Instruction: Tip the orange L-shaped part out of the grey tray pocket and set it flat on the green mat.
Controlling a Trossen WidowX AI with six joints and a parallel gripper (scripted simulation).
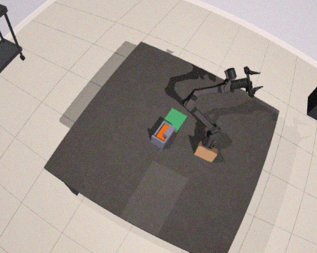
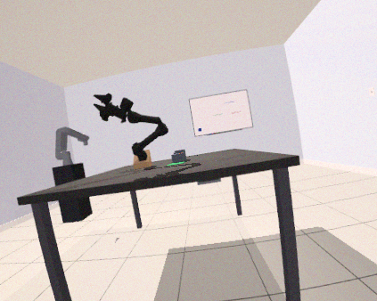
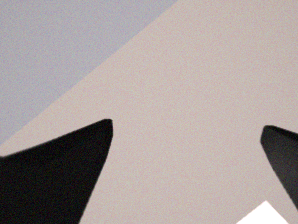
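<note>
Now: gripper tip 44 cm short of the orange L-shaped part, 39 cm to the right of it and 43 cm above it. From my gripper tip the other things lie so: green mat 42 cm ahead, 23 cm to the left, 49 cm below.
</note>
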